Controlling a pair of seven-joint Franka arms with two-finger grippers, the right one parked.
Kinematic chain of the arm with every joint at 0, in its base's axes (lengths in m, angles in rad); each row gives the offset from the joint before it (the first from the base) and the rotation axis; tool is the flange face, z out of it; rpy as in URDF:
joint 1: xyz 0 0 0.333 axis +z
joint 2: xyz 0 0 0 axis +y
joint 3: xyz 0 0 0.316 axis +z
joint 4: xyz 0.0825 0 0 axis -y
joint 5: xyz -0.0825 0 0.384 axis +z
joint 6: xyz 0 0 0 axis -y
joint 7: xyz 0.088 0 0 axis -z
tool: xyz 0 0 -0.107 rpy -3.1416 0 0
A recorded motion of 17 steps. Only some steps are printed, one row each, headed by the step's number.
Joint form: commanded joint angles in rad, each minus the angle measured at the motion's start. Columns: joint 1, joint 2, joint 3, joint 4, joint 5, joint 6, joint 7.
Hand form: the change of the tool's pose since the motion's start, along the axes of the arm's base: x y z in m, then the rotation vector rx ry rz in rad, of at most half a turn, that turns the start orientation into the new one. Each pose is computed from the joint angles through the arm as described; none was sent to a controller.
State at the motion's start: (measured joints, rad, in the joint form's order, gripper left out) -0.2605 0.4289 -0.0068 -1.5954 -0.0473 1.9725 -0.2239
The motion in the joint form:
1: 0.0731 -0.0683 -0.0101 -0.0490 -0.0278 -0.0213 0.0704
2: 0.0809 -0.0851 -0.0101 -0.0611 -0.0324 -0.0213 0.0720
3: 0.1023 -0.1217 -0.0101 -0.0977 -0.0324 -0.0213 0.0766
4: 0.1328 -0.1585 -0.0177 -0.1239 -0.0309 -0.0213 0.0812
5: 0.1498 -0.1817 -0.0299 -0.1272 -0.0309 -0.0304 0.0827
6: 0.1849 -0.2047 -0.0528 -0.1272 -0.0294 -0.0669 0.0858
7: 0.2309 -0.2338 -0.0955 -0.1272 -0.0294 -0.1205 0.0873
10: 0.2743 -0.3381 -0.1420 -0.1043 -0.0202 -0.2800 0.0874
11: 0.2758 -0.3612 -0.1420 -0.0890 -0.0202 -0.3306 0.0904
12: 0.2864 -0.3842 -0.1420 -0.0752 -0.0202 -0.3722 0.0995
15: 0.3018 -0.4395 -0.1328 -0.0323 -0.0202 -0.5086 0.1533
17: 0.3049 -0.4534 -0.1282 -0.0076 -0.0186 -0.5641 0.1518
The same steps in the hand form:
1: -0.0061 0.0429 0.0209 -0.0321 0.0053 0.0040
2: -0.0086 0.0483 0.0262 -0.0370 0.0013 0.0120
3: -0.0158 0.0635 0.0328 -0.0367 0.0005 0.0286
4: -0.0215 0.0796 0.0440 -0.0389 -0.0106 0.0463
5: -0.0248 0.0835 0.0563 -0.0435 -0.0211 0.0491
6: -0.0301 0.0926 0.0678 -0.0453 -0.0078 0.0555
7: -0.0392 0.0967 0.0818 -0.0496 0.0167 0.0541
10: -0.0709 0.0978 0.1422 -0.0326 0.0465 0.0364
11: -0.0795 0.0988 0.1586 -0.0282 0.0582 0.0314
12: -0.0871 0.1049 0.1748 -0.0257 0.0621 0.0301
15: -0.1119 0.1185 0.2149 -0.0201 0.0970 -0.0073
17: -0.1206 0.1229 0.2296 -0.0153 0.1135 -0.0014

